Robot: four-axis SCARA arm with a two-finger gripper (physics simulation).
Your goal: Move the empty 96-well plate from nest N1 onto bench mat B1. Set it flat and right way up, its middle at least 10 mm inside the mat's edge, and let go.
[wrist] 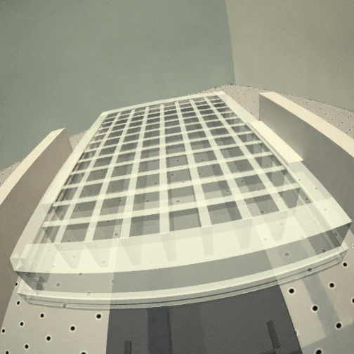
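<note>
The clear 96-well plate fills the middle of the wrist view, flat and right way up, with its grid of wells on top. My gripper is shut on the plate, with one pale finger against each long side. The plate is raised above the deck. A dark grey nest base with two small upright tabs shows below the plate's near end; part of it is hidden under the plate, and no label is readable. Bench mat B1 cannot be made out in this view.
A pale deck with rows of small holes lies below the plate and on both sides of the dark base. A shadow falls across the deck at the lower right. Grey-green walls stand behind.
</note>
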